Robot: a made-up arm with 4 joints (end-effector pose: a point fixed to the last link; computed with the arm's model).
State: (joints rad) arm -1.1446 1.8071 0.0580 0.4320
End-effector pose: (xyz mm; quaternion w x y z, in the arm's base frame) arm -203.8 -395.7 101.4 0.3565 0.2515 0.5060 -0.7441
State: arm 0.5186 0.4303 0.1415 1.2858
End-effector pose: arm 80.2 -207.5 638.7 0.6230 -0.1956 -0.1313 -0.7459
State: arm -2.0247 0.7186 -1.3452 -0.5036
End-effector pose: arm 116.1 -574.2 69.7 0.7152 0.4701 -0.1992 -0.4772
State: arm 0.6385 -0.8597 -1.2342 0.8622
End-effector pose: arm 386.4 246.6 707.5 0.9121 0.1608 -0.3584 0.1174
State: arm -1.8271 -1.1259 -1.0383 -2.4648
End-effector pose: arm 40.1 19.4 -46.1 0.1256 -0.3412 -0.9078 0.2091
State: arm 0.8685 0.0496 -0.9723 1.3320
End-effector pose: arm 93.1 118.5 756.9 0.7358 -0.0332 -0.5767 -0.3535
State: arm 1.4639 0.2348 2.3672 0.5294
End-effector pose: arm -171.6 -49.0 231.0 0.1698 -0.3352 0.5873 -0.7169
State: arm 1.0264 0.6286 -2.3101 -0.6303
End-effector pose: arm -18.9 490.7 45.5 0.0874 -0.6675 -0.6441 0.3634
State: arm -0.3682 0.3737 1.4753 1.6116
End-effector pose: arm -24.7 -472.9 144.2 0.4690 -0.3096 0.6520 -0.5090
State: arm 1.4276 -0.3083 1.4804 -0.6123
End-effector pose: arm 151.9 103.8 -88.7 0.5669 -0.3559 0.7186 -0.1886
